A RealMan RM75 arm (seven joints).
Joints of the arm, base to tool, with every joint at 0 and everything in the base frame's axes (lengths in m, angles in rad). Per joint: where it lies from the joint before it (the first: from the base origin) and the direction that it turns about. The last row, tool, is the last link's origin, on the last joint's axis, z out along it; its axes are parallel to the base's.
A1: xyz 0 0 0.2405 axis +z
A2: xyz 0 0 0 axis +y
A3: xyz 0 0 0.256 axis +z
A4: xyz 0 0 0 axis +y
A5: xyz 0 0 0.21 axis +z
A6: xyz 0 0 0 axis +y
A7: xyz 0 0 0.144 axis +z
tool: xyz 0 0 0
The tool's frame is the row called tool.
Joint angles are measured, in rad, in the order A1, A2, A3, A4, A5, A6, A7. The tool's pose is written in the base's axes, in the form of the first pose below.
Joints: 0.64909 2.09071 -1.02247 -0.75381 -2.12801 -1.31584 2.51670
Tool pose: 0.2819 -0.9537 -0.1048 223.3; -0.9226 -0.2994 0.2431 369.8; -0.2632 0.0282 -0.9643 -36.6; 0 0 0 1
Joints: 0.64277 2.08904 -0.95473 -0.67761 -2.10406 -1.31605 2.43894
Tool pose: 0.2473 -0.9574 -0.1488 236.1; -0.9242 -0.2792 0.2605 364.6; -0.2909 0.0731 -0.9539 -38.6; 0 0 0 1
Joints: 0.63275 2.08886 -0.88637 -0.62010 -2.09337 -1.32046 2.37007
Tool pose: 0.2177 -0.9585 -0.1842 247.5; -0.9220 -0.2639 0.2834 359.0; -0.3202 0.1081 -0.9412 -39.4; 0 0 0 1
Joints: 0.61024 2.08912 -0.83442 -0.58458 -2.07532 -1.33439 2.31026
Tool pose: 0.1918 -0.9565 -0.2200 257.6; -0.9174 -0.2544 0.3062 351.2; -0.3488 0.1431 -0.9262 -38.9; 0 0 0 1
